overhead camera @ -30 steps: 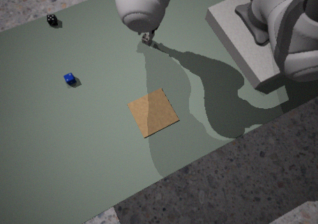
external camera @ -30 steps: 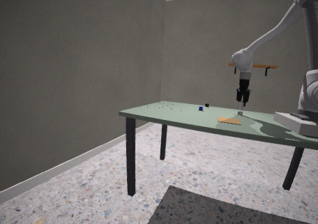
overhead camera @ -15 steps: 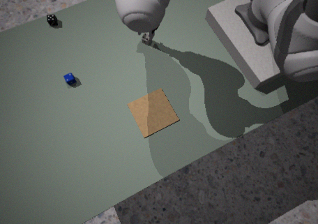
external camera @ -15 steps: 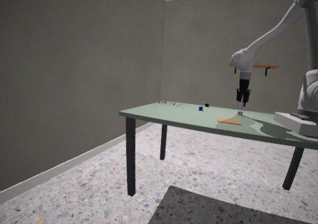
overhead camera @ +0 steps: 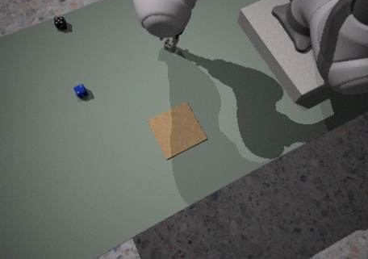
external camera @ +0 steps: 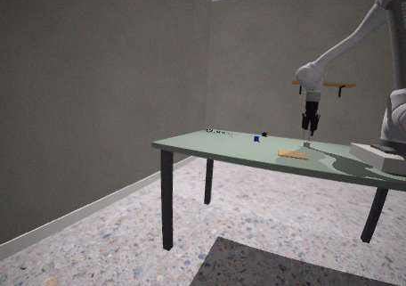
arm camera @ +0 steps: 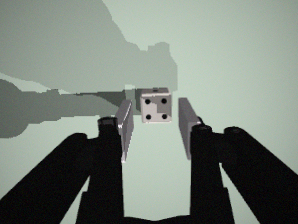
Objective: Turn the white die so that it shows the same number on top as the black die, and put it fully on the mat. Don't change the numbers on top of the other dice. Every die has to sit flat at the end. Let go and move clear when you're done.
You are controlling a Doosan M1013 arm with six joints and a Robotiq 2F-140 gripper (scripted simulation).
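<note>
Now: hand 6 cm above the white die. Round my hand: brown mat: 10 cm ahead, 28 cm to the left, 7 cm below; then blue die: 33 cm ahead, 4 cm to the left, 6 cm below; then black die: 31 cm ahead, 23 cm to the right, 6 cm below.
</note>
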